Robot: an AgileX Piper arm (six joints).
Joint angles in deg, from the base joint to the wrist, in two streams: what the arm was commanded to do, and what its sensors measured. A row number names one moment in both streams.
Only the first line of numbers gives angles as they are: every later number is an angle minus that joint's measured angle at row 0.
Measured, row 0:
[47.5, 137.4, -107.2, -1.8, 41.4, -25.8]
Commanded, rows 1 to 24:
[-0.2, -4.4, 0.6, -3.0, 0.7, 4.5]
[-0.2, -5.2, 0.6, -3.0, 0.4, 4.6]
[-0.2, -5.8, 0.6, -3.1, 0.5, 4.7]
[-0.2, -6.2, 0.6, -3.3, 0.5, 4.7]
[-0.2, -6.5, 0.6, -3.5, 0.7, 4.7]
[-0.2, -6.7, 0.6, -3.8, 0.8, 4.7]
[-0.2, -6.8, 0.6, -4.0, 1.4, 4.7]
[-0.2, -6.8, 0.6, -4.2, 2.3, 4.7]
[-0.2, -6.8, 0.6, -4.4, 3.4, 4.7]
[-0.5, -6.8, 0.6, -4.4, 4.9, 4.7]
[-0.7, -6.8, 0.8, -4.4, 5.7, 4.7]
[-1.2, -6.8, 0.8, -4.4, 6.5, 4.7]
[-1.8, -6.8, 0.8, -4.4, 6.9, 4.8]
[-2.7, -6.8, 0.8, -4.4, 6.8, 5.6]
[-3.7, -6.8, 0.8, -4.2, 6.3, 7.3]
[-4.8, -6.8, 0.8, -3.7, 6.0, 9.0]
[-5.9, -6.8, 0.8, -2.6, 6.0, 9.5]
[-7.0, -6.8, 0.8, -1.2, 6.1, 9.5]
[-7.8, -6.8, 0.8, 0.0, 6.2, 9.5]
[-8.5, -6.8, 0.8, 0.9, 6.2, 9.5]
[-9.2, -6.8, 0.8, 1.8, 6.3, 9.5]
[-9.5, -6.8, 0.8, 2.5, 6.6, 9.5]
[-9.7, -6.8, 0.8, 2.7, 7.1, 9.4]
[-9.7, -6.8, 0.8, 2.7, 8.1, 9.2]
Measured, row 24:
[-8.7, -6.5, 0.7, 0.8, 6.2, 9.2]
